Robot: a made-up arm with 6 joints.
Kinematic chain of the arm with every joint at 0, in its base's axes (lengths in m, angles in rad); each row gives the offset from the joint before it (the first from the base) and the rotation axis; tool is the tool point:
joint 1: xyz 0 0 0.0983 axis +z
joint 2: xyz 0 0.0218 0 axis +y
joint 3: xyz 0 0 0.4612 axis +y
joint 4: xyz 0 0 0.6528 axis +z
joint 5: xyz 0 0 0 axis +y
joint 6: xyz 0 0 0.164 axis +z
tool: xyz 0 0 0
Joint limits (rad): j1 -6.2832..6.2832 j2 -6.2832..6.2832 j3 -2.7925..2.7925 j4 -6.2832..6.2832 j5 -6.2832..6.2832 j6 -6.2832..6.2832
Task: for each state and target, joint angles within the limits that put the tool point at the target. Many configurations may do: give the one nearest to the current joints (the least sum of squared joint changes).
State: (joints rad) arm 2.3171 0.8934 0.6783 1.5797 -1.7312 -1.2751
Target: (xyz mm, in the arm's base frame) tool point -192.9 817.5 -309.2
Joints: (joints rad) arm 1.9683 1.3737 1.0926 1.6799 -1.7491 -1.2751
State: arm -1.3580 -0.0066 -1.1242 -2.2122 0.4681 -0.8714
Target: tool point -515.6 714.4 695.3
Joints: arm -0.9915 -0.2062 -1.1253 -2.1943 0.4863 -0.8714
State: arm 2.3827 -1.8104 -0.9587 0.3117 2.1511 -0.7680
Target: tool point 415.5 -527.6 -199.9
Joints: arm 2.3141 -1.2111 -1.6073 0.3543 2.5998 -0.7680
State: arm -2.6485 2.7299 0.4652 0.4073 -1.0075 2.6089
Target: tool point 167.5 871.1 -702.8
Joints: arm -1.7998 3.6362 0.6722 0.5096 -0.7827 2.6089
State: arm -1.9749 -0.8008 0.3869 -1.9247 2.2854 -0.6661
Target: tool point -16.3 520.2 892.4
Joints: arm -1.6880 -0.8838 0.6335 -1.8559 2.4629 -0.6661
